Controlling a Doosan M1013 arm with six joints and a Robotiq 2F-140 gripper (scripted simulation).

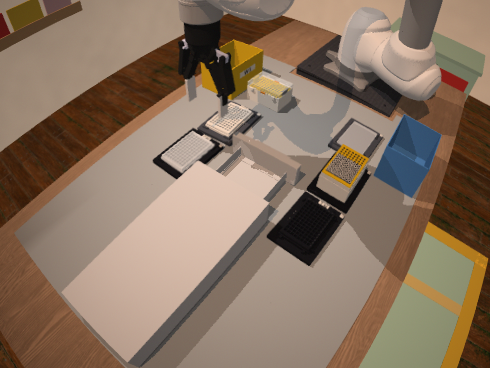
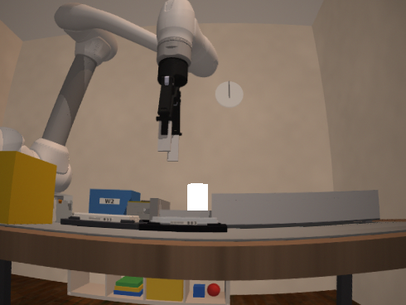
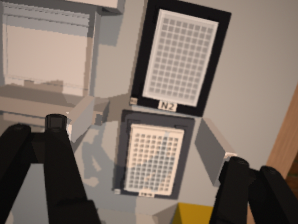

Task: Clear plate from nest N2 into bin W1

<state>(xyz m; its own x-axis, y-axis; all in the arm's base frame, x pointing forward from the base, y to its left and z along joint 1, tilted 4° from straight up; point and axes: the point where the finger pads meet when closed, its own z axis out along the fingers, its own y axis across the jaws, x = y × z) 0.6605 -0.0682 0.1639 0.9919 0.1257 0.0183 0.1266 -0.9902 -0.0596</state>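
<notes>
Now: the clear plate 50 mm ahead of my hand, 30 mm to the right of it and 170 mm below it. From my hand the other things lie so: white plate (120 mm behind, 50 mm to the right, 170 mm below); black nest N2 (50 mm ahead, 30 mm to the right, 180 mm below); black plate (340 mm to the left, 170 mm below).
</notes>
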